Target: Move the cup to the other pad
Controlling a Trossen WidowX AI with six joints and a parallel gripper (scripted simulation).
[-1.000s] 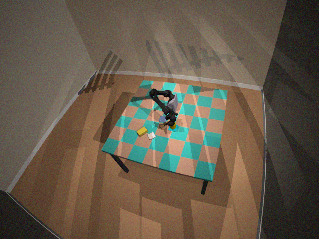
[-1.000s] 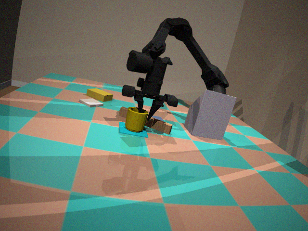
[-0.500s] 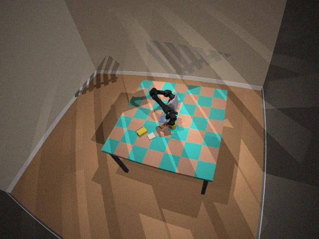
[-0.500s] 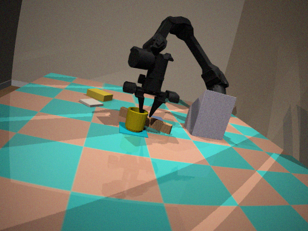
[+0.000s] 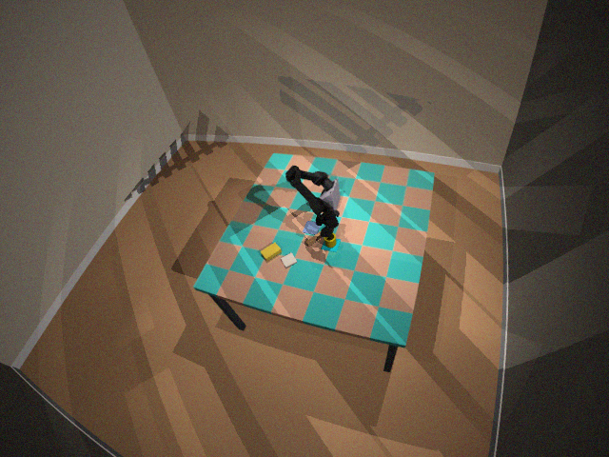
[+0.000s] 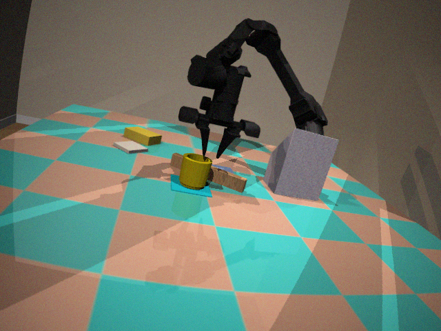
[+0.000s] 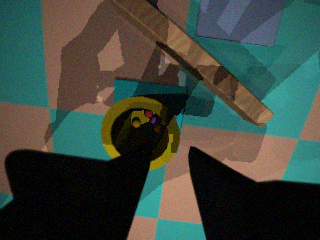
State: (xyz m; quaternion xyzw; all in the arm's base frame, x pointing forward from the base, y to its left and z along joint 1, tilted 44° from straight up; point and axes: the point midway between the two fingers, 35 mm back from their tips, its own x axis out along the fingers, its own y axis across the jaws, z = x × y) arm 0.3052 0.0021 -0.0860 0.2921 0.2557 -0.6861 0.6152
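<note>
Now: the yellow cup 5 cm below my gripper tip, 2 cm ahead of it and 1 cm to the right of it. From my gripper tip the other things lie so: blue pad 15 cm to the right, 9 cm below, 8 cm behind; then cyan pad 9 cm below, 3 cm ahead; then wooden bar 8 cm to the right, 7 cm below, 3 cm behind.
</note>
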